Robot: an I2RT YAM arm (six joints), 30 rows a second.
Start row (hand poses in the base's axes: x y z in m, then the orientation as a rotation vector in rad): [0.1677 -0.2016 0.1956 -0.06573 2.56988 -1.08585]
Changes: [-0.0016 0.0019 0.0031 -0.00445 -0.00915 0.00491]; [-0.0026 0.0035 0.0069 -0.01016 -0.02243 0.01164]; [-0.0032 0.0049 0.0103 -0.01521 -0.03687 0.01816]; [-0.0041 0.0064 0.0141 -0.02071 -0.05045 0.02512]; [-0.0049 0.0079 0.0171 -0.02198 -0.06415 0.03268]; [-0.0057 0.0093 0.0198 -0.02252 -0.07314 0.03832]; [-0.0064 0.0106 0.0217 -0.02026 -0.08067 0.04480]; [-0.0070 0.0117 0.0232 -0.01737 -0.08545 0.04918]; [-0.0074 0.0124 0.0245 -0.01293 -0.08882 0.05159]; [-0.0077 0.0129 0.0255 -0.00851 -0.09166 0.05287]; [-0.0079 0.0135 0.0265 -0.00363 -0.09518 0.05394]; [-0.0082 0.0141 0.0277 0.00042 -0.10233 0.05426]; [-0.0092 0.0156 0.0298 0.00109 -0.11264 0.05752]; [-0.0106 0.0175 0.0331 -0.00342 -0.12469 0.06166]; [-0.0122 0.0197 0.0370 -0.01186 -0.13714 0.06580]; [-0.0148 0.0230 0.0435 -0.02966 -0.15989 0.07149]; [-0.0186 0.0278 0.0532 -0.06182 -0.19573 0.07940]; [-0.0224 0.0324 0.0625 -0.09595 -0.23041 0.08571]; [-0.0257 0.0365 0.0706 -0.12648 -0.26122 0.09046]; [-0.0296 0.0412 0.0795 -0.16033 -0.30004 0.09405]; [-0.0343 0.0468 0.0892 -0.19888 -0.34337 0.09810]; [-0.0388 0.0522 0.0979 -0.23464 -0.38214 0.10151]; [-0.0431 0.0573 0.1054 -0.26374 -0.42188 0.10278]
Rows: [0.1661 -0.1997 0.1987 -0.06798 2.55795 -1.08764]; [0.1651 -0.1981 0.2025 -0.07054 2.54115 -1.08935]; [0.1645 -0.1967 0.2059 -0.07201 2.52374 -1.08995]; [0.1636 -0.1952 0.2097 -0.07460 2.50673 -1.09111]; [0.1628 -0.1937 0.2127 -0.07682 2.49168 -1.08662]; [0.1620 -0.1923 0.2154 -0.07904 2.48175 -1.08305]; [0.1613 -0.1910 0.2173 -0.08242 2.47433 -1.07602]; [0.1607 -0.1899 0.2188 -0.08454 2.47028 -1.06964]; [0.1603 -0.1892 0.2201 -0.08461 2.46889 -1.06239]; [0.1600 -0.1887 0.2211 -0.08357 2.46829 -1.05570]; [0.1598 -0.1881 0.2221 -0.08179 2.46737 -1.04835]; [0.1595 -0.1875 0.2233 -0.07730 2.46305 -1.04144]; [0.1585 -0.1860 0.2254 -0.07554 2.45328 -1.03697]; [0.1571 -0.1841 0.2287 -0.07517 2.43908 -1.03821]; [0.1555 -0.1819 0.2326 -0.07552 2.42251 -1.04417]; [0.1529 -0.1786 0.2391 -0.07441 2.39154 -1.05841]; [0.1491 -0.1738 0.2488 -0.07237 2.34075 -1.08548]; [0.1453 -0.1692 0.2581 -0.06948 2.29010 -1.11475]; [0.1420 -0.1651 0.2662 -0.06597 2.24497 -1.14044]; [0.1381 -0.1604 0.2751 -0.05772 2.19108 -1.16718]; [0.1334 -0.1548 0.2848 -0.04888 2.13014 -1.19657]; [0.1289 -0.1494 0.2935 -0.04112 2.07461 -1.22319]; [0.1246 -0.1443 0.3010 -0.02911 2.02257 -1.24184]
